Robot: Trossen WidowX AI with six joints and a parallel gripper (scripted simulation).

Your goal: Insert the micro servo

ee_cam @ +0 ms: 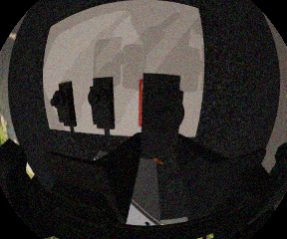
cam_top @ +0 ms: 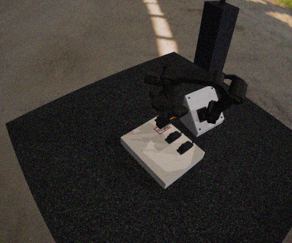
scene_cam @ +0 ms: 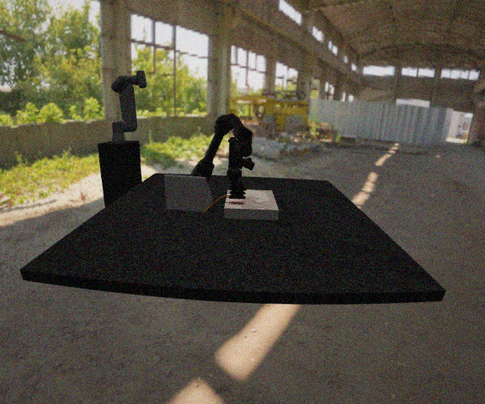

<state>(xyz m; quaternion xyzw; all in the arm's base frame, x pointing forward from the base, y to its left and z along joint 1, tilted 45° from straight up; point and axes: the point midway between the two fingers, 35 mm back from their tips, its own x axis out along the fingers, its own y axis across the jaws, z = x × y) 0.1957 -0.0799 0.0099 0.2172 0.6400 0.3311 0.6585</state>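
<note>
The white deck is 110 mm ahead of my gripper tip, 90 mm to the left of it and 100 mm below it.
</note>
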